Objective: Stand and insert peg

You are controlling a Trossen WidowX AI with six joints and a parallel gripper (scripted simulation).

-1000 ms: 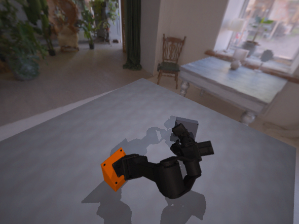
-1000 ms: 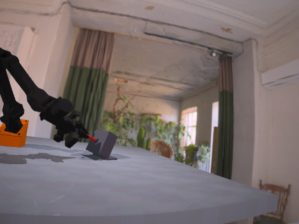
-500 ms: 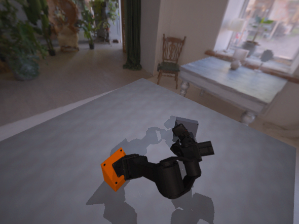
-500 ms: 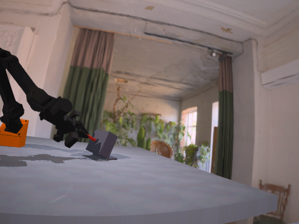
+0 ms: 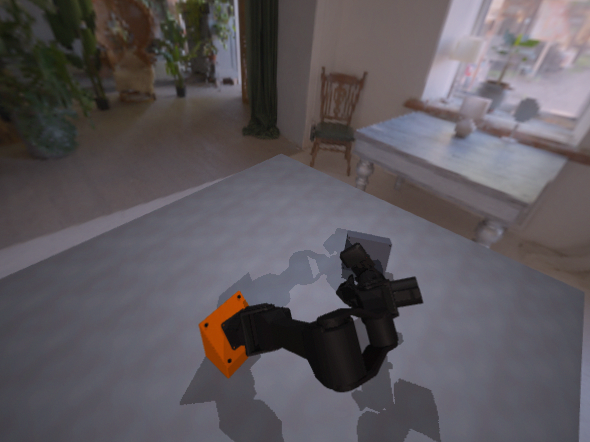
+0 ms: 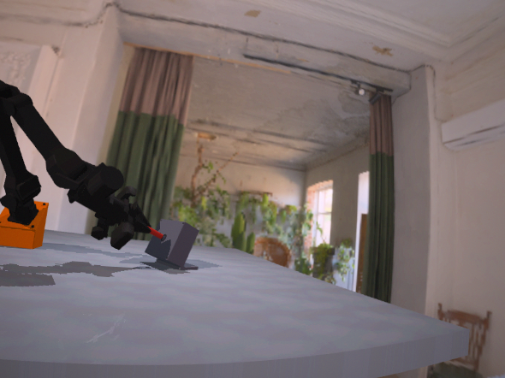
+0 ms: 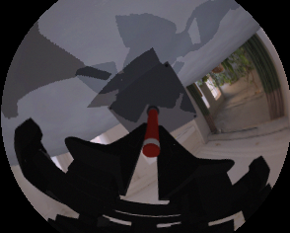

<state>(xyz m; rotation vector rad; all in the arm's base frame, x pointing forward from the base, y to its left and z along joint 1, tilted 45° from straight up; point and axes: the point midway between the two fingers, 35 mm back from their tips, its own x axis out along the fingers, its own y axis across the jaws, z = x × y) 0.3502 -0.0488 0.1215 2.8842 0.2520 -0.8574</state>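
Now: the grey sloped panel 60 mm ahead of my gripper tip, 40 mm to the left of it and 30 mm below it. The rest, counted from my gripper tip: red peg (10 mm to the right, 10 mm behind, 10 mm above).
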